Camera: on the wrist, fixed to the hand. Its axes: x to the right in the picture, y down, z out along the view.
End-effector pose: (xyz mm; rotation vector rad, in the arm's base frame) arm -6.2 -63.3 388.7 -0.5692 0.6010 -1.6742
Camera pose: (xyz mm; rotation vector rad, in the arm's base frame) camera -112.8 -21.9 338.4 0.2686 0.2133 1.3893
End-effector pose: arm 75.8 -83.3 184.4 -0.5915 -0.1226 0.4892
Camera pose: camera 102.5 -188.0 121.7 -0.0429 -0.2702 -2.6162
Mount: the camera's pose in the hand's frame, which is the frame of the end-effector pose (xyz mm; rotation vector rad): -24.6 -51.0 -111.3 -0.0713 0.6361 -3.0452
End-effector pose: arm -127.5 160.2 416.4 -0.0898 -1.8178 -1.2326
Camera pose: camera -68.5 59.0 373.0 -2.1214 -0.1508 1.2447
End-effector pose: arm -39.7 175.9 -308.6 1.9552 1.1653 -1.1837
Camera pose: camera -46.2 278.9 -238.4 0.8010 -1.9091 0.3027
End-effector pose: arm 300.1 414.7 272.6 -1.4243 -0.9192 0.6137
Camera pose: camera 370.5 328.0 328.4 0.8160 -1.2805 -1.9253
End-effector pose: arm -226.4 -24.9 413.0 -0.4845 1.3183 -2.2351
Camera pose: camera -277.6 88.7 404.5 0.6495 0.2010 0.5800
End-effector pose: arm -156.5 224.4 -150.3 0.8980 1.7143 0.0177
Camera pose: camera -275.7 221.4 -113.1 2.1063 -1.4590 1.3410
